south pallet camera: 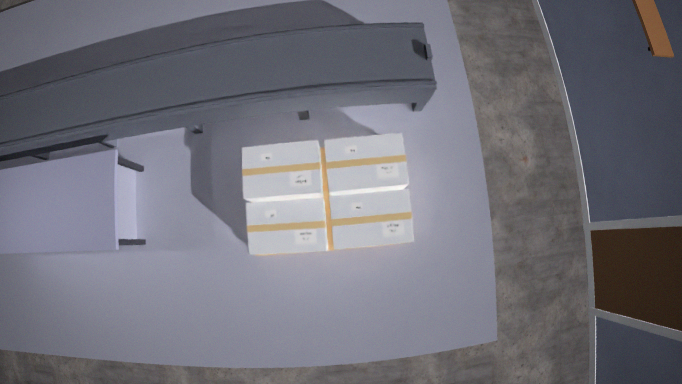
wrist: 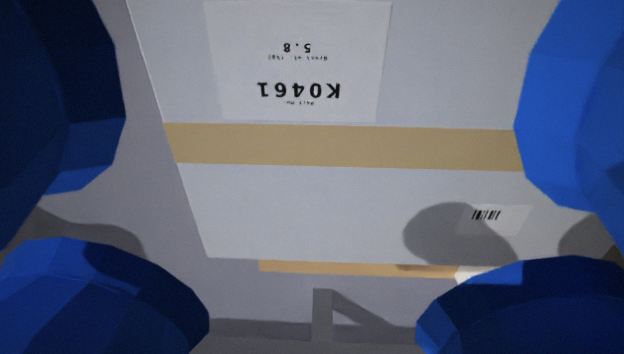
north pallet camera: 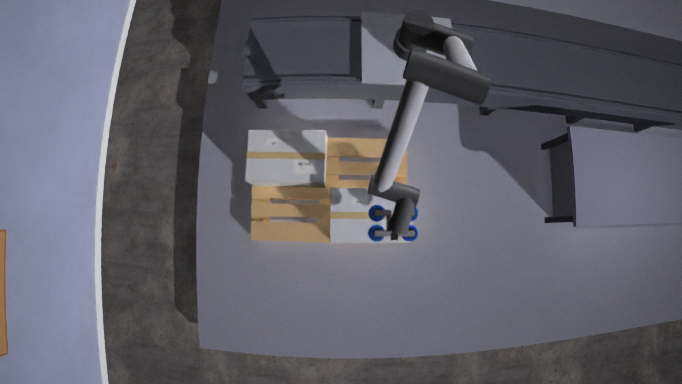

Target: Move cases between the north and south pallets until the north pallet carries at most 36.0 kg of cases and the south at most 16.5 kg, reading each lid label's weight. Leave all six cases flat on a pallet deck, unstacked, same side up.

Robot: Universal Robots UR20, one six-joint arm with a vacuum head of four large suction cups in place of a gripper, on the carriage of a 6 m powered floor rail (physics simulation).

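Places are measured from the arm's base along level axes (x ahead, y left, z up), in millimetres.
Where they show: hand, tool point: (wrist: 314, 229); arm's base, link origin: (north pallet camera: 409, 47).
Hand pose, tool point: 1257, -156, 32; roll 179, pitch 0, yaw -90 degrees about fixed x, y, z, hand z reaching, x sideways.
Observation:
Each offset is from my tool point to the top centre of the thing, as dx, dy, dz. Level surfaces: height alone.
My gripper (north pallet camera: 394, 223) is open, its blue cups above the lower right white case @(-55, -120, -176) (north pallet camera: 350, 231) (wrist: 300, 210) on the north pallet (north pallet camera: 290, 232). In the wrist view that case's label, upside down, reads K0461, 5.8 kg; the lid shows between the cups with nothing attached. Another white case @(-460, -721, -179) (north pallet camera: 270, 172) lies flat at the pallet's upper left; its label is too small to read. The south pallet (south pallet camera: 328, 210) carries two cases in the upper row (south pallet camera: 270, 185) (south pallet camera: 350, 180) and two in the lower row (south pallet camera: 280, 243) (south pallet camera: 352, 236), all flat, their labels unreadable here.
The dark floor rail (north pallet camera: 550, 65) (south pallet camera: 225, 75) runs above both pallets, with my pale carriage (north pallet camera: 377, 55) on it. A grey table @(dz -73) (north pallet camera: 640, 175) (south pallet camera: 60, 200) stands between the pallets. On the north deck, bare slats show at upper right and lower left.

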